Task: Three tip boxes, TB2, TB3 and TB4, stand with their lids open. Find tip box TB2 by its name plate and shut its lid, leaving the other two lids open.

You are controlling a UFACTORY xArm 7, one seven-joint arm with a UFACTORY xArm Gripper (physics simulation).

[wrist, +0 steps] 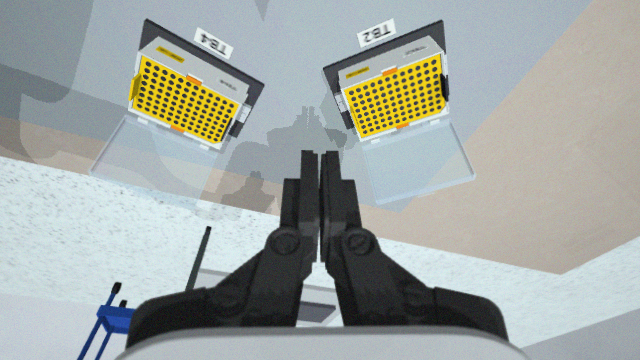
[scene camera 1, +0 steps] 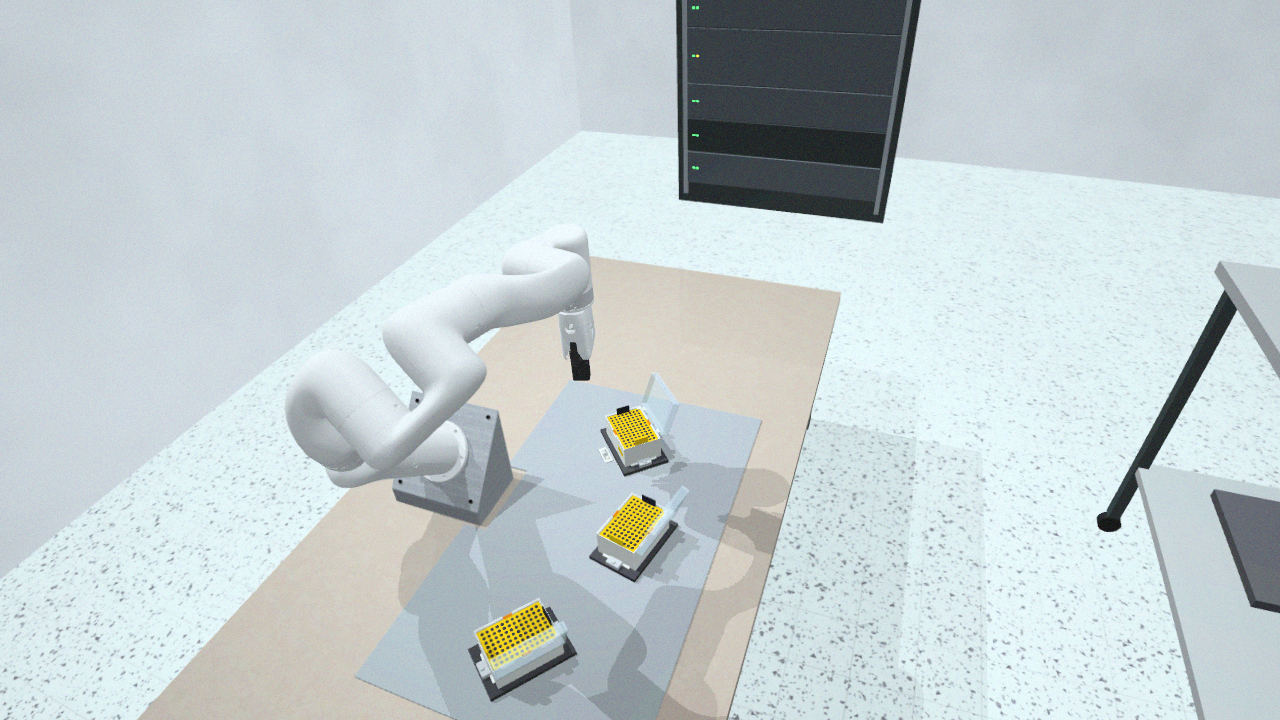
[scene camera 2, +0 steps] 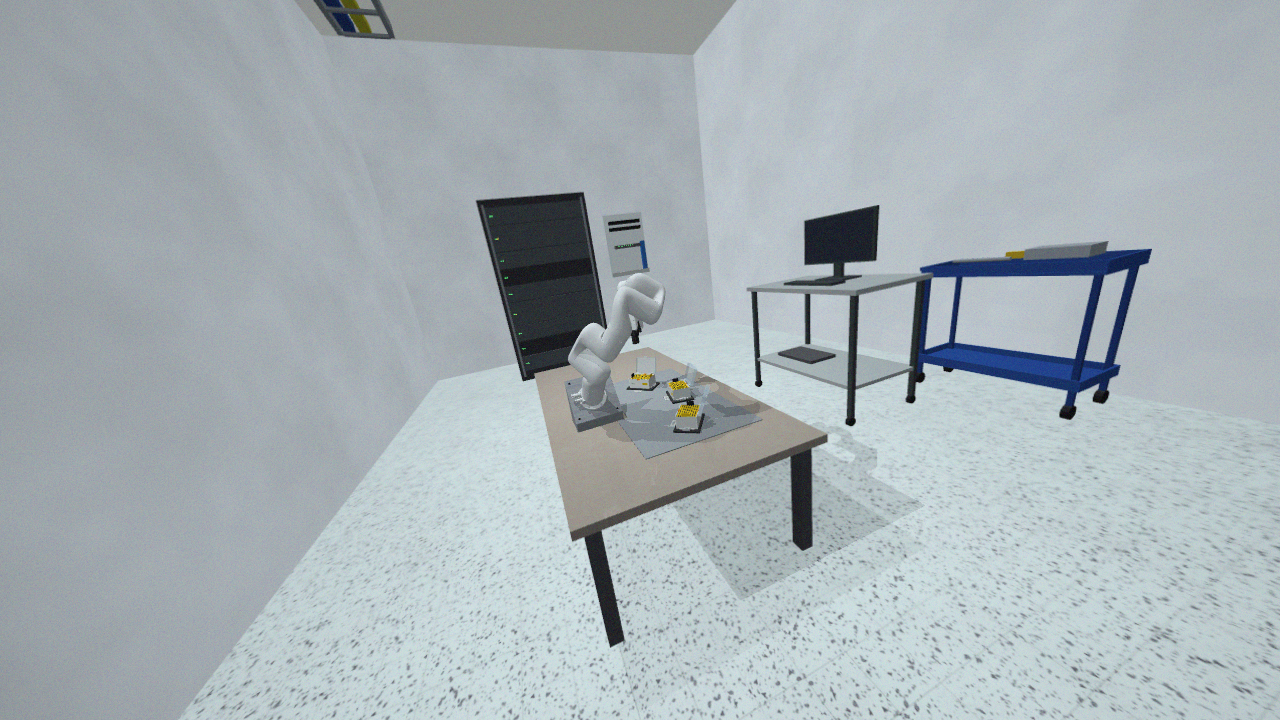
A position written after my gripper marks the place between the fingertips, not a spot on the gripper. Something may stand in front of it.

I see my gripper (scene camera 1: 582, 378) and a grey mat (scene camera 1: 628, 636).
My gripper is seen too in the wrist view (wrist: 318, 173). The grey mat is seen too in the wrist view (wrist: 73, 73).
